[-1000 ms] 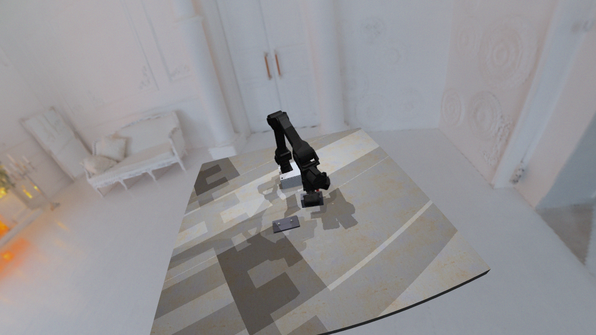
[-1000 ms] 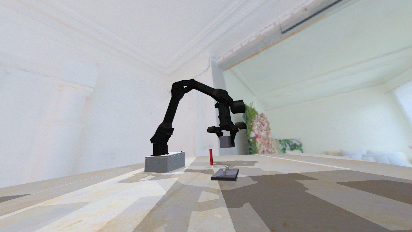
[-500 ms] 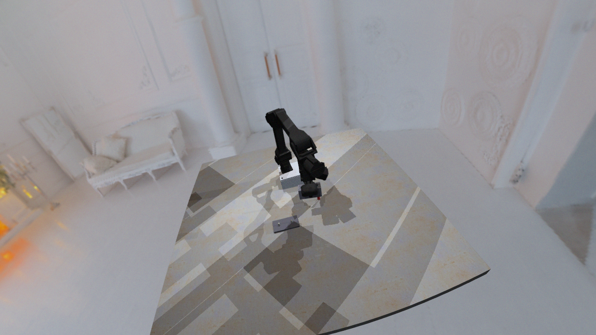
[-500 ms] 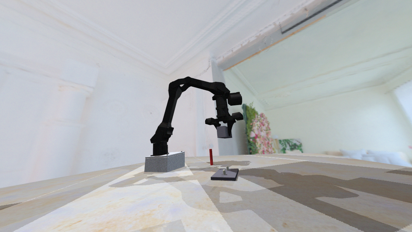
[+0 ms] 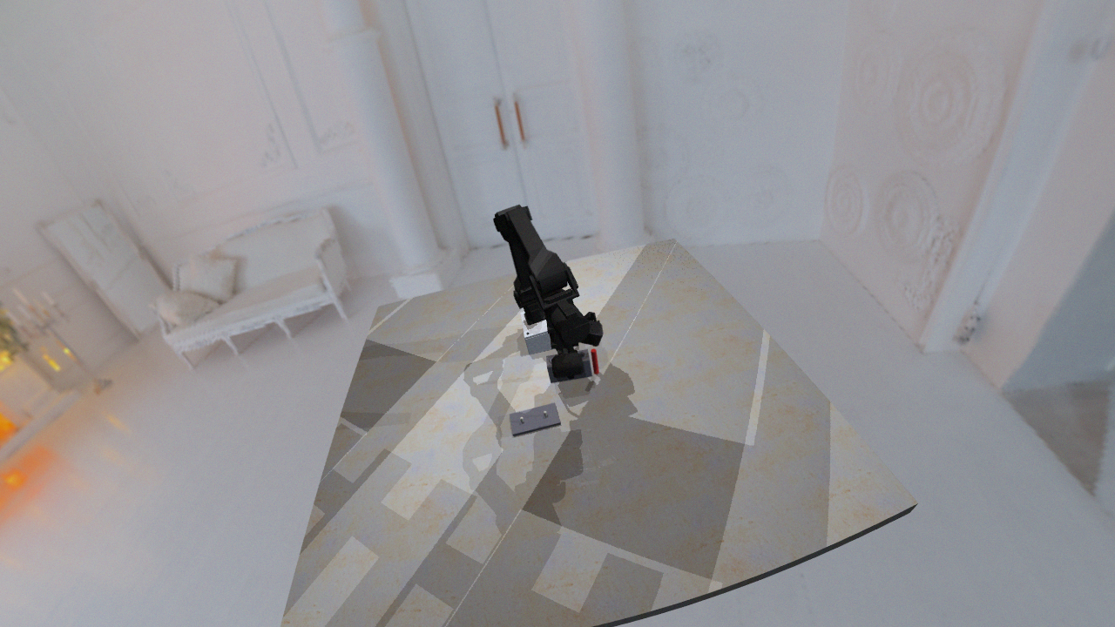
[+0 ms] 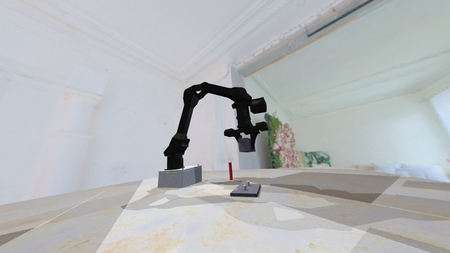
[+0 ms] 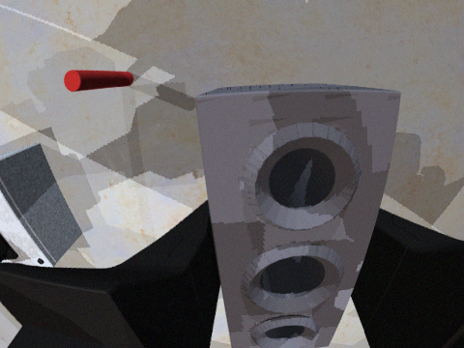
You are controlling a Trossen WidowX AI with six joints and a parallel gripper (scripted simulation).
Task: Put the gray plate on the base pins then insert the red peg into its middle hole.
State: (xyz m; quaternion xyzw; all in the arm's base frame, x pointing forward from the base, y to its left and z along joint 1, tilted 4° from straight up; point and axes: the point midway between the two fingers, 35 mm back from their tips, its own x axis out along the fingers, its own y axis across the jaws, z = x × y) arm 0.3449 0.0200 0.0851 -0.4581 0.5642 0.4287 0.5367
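My gripper tip is 10 mm past the base, 110 mm to the left of it and 120 mm above it. From my gripper tip the other things lie so: red peg (100 mm behind, 90 mm to the left, 90 mm below); gray plate (30 mm above).
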